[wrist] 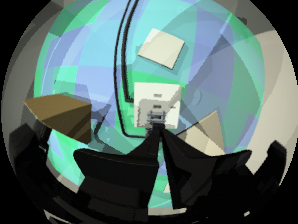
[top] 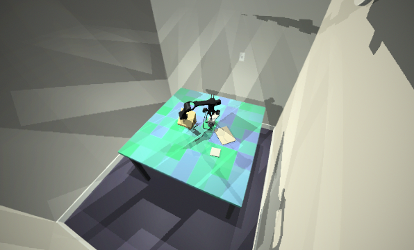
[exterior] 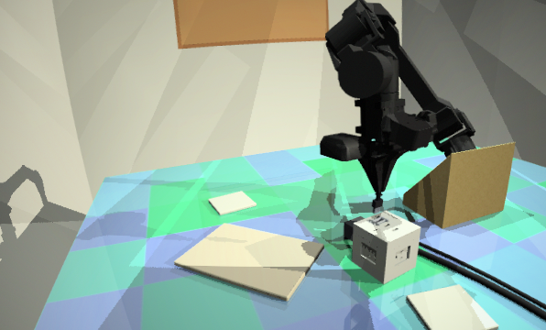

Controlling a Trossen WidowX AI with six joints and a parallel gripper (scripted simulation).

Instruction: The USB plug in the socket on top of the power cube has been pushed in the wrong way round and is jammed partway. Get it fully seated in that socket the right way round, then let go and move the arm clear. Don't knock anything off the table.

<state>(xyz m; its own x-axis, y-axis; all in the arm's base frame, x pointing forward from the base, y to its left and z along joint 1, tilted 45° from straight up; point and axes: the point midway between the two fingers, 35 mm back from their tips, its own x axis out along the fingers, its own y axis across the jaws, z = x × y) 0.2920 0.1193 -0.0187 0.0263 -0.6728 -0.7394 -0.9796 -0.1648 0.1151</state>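
Now: the small dark USB plug 20 mm below my gripper tip. Round my gripper tip: USB socket 60 mm below; large cream board 200 mm ahead, 90 mm to the right, 120 mm below.
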